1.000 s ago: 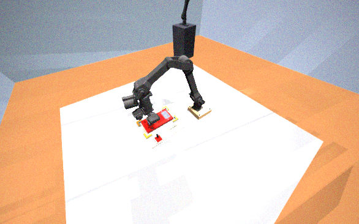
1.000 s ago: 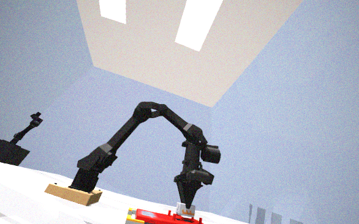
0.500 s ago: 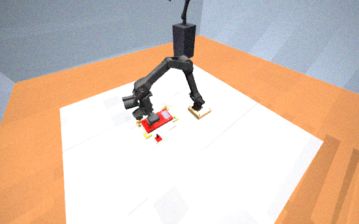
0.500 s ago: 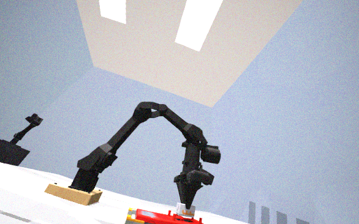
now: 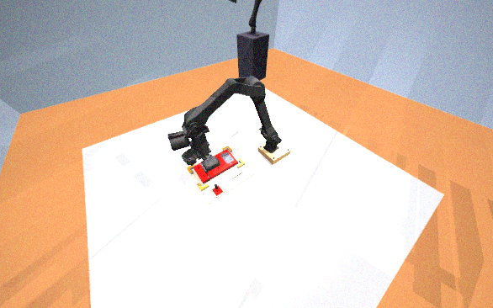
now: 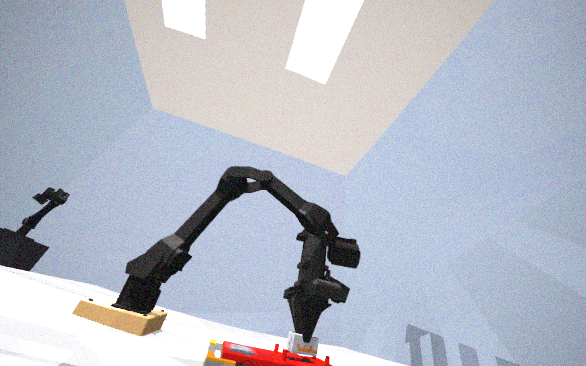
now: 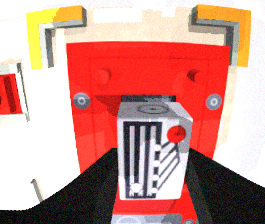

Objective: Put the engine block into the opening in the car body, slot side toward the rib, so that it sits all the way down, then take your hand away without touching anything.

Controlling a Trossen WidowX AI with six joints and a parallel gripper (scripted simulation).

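Now: the engine block 1 cm below my gripper tip.
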